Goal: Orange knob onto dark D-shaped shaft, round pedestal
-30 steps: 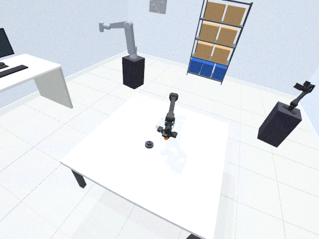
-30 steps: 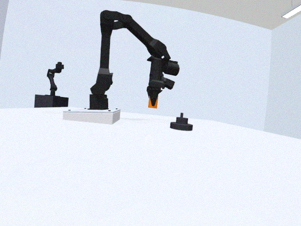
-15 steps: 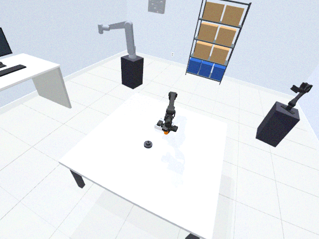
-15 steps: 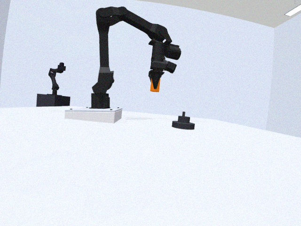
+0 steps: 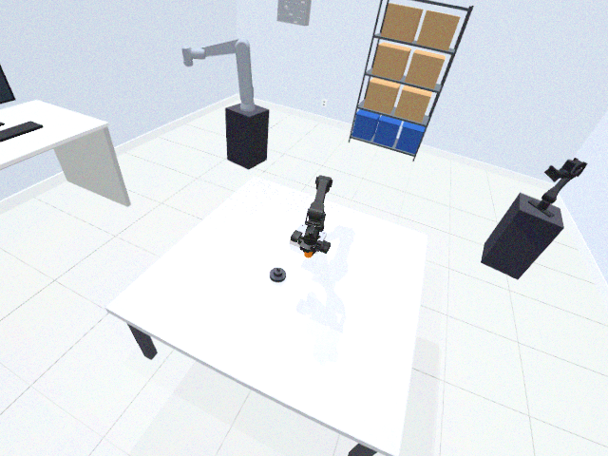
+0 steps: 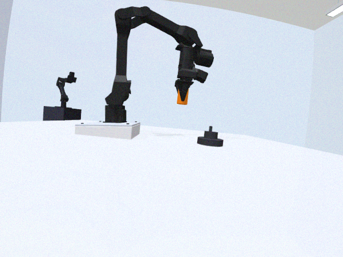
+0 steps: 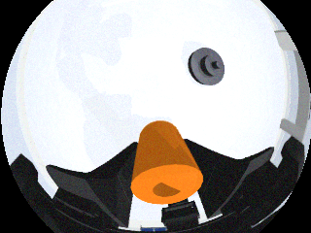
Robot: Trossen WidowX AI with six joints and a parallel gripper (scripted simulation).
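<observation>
Now: the round dark pedestal 110 mm below my gripper tip, 110 mm ahead of it and 100 mm to the right of it. Also, from my gripper tip: orange knob: 20 mm above.
</observation>
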